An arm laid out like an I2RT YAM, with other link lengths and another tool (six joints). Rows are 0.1 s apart.
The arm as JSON. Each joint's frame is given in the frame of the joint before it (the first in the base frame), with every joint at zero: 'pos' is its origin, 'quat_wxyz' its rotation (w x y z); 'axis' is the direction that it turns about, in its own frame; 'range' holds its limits. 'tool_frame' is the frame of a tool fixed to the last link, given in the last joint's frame.
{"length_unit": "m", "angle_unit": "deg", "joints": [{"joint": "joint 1", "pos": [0.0, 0.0, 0.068], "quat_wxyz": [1.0, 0.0, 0.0, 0.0], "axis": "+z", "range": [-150.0, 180.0]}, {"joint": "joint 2", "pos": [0.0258, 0.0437, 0.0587], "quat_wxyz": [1.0, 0.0, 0.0, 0.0], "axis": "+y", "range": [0.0, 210.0]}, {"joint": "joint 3", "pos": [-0.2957, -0.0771, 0.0], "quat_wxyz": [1.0, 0.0, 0.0, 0.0], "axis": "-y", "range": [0.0, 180.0]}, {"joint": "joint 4", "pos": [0.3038, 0.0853, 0.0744], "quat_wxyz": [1.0, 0.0, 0.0, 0.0], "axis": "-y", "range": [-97.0, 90.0]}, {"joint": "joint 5", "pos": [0.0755, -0.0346, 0.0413], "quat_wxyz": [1.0, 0.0, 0.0, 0.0], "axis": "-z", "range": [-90.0, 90.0]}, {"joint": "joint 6", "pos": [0.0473, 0.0, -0.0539], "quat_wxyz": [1.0, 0.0, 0.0, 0.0], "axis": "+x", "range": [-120.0, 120.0]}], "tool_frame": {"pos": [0.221, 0.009, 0.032], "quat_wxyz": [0.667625, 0.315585, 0.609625, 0.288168]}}
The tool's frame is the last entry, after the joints.
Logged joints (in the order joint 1, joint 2, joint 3, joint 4, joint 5, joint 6), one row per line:
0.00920, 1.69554, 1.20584, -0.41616, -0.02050, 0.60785
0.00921, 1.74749, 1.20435, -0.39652, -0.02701, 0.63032
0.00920, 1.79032, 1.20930, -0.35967, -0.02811, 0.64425
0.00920, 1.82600, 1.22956, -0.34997, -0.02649, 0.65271
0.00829, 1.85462, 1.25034, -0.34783, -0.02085, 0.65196
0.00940, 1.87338, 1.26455, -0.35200, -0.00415, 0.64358
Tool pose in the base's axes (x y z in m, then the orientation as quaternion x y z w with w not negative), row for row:
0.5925, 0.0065, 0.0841, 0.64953, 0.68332, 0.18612, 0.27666
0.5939, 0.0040, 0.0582, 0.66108, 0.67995, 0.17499, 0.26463
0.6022, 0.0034, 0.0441, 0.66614, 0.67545, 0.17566, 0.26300
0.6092, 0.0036, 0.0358, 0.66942, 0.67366, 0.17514, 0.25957
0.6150, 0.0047, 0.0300, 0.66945, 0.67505, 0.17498, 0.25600
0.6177, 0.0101, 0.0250, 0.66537, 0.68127, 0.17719, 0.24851
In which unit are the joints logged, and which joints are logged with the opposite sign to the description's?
The joints are logged in radians. Opposite sign: joint 5.
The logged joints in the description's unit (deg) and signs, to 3 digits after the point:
0.527, 97.147, 69.090, -23.844, 1.175, 34.827
0.528, 100.124, 69.004, -22.719, 1.548, 36.115
0.527, 102.578, 69.288, -20.608, 1.611, 36.913
0.527, 104.622, 70.449, -20.052, 1.518, 37.398
0.475, 106.262, 71.639, -19.929, 1.195, 37.355
0.539, 107.337, 72.453, -20.168, 0.238, 36.874

